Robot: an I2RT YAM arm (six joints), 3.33 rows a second.
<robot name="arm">
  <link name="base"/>
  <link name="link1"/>
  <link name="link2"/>
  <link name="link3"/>
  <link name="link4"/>
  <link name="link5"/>
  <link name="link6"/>
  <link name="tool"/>
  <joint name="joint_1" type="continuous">
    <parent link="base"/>
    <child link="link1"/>
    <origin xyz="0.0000 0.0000 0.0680"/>
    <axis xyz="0 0 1"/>
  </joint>
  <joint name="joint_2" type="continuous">
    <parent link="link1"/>
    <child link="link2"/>
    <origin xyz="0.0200 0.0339 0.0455"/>
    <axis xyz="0 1 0"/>
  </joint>
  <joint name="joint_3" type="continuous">
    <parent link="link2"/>
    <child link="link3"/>
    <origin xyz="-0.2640 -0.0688 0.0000"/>
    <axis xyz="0 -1 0"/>
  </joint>
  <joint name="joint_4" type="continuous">
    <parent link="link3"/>
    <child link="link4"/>
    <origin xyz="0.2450 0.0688 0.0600"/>
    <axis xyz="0 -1 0"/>
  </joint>
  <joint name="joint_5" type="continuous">
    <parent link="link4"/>
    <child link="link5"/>
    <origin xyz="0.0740 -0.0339 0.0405"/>
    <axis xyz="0 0 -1"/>
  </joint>
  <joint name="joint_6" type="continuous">
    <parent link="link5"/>
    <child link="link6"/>
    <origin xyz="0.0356 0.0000 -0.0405"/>
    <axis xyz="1 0 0"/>
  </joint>
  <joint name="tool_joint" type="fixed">
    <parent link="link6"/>
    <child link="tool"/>
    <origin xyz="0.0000 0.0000 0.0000" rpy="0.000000 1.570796 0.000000"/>
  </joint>
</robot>
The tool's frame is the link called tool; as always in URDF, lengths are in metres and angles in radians. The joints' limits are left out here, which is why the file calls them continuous.
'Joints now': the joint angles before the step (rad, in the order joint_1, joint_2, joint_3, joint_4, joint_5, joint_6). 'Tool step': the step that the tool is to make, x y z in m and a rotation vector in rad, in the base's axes. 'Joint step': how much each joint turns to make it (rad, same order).
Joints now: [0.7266 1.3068 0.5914 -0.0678 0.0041 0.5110]
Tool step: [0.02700 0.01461 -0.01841 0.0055 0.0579 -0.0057]
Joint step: [-0.0308 0.1809 0.0724 0.0685 -0.0476 0.0111]
